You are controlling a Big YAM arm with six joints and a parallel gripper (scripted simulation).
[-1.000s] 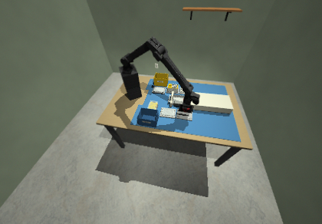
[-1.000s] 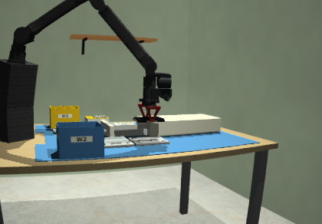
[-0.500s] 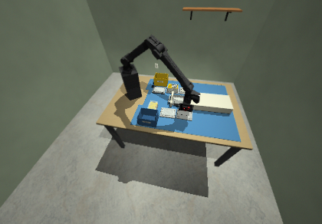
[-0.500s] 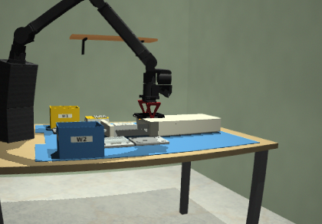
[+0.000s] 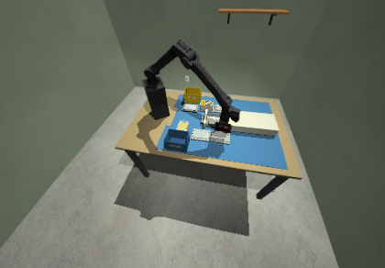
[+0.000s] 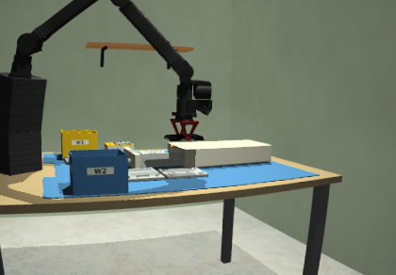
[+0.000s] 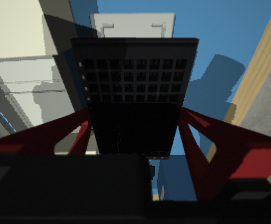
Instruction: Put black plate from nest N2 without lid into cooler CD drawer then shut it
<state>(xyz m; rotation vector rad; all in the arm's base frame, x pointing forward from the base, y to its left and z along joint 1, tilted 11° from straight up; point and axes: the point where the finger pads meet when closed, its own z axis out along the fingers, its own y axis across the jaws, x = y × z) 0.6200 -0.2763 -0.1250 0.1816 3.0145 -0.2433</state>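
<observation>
The black plate is right at my hand. Round my hand: work nest N2 (14 cm below); then white plate (17 cm behind, 2 cm to the left, 13 cm below); then drawer (3 cm behind, 19 cm to the left, 12 cm below).
</observation>
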